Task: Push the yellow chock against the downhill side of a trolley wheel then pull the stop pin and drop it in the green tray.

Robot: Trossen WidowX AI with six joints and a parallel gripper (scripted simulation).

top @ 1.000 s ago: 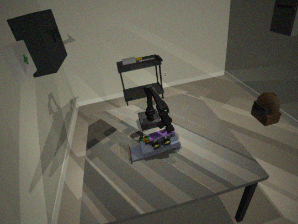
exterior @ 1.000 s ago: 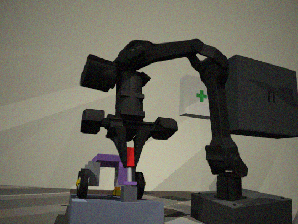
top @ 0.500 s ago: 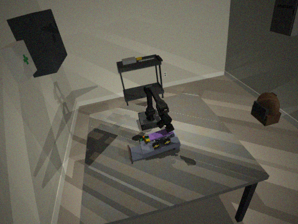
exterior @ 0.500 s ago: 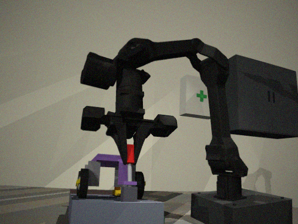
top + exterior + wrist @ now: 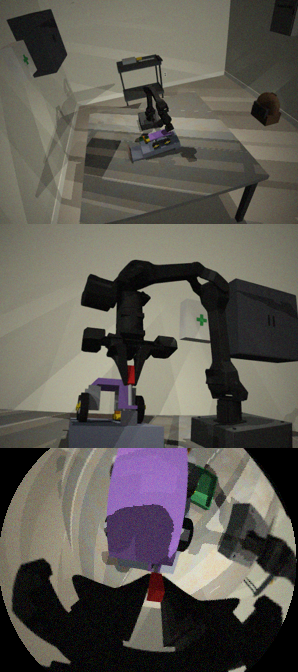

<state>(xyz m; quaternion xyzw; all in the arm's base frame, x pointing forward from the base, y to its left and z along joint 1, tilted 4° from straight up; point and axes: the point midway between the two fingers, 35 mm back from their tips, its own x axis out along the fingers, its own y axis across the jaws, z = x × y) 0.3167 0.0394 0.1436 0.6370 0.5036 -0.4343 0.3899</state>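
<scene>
The green tray is 14 cm behind my gripper tip, 18 cm to the right of it and 17 cm below it. Also, from my gripper tip: red-headed stop pin right at my gripper tip; yellow chock 6 cm behind, 19 cm to the right, 7 cm below; purple trolley 10 cm to the right, 4 cm below.
</scene>
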